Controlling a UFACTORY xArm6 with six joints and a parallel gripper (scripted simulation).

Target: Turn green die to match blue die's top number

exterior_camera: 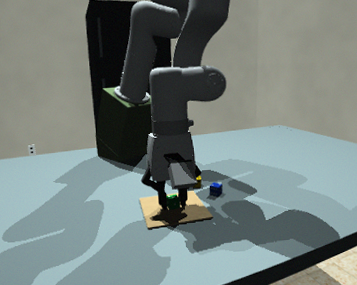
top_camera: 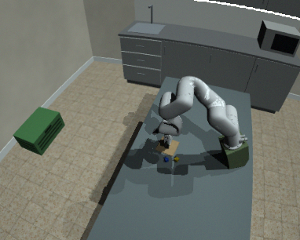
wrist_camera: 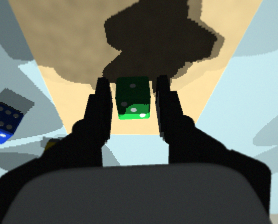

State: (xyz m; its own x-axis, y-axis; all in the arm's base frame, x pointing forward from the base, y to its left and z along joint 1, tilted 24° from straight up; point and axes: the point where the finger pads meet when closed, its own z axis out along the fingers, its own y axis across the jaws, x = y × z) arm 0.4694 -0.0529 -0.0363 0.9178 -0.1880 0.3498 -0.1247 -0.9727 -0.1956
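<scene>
My gripper is now 1 cm above the green die. From my hand the other things lie so: yellow die: 11 cm to the left, 8 cm behind, 1 cm below; then tan mat: 3 cm below; then blue die: 13 cm to the left, 1 cm below, 1 cm behind.
</scene>
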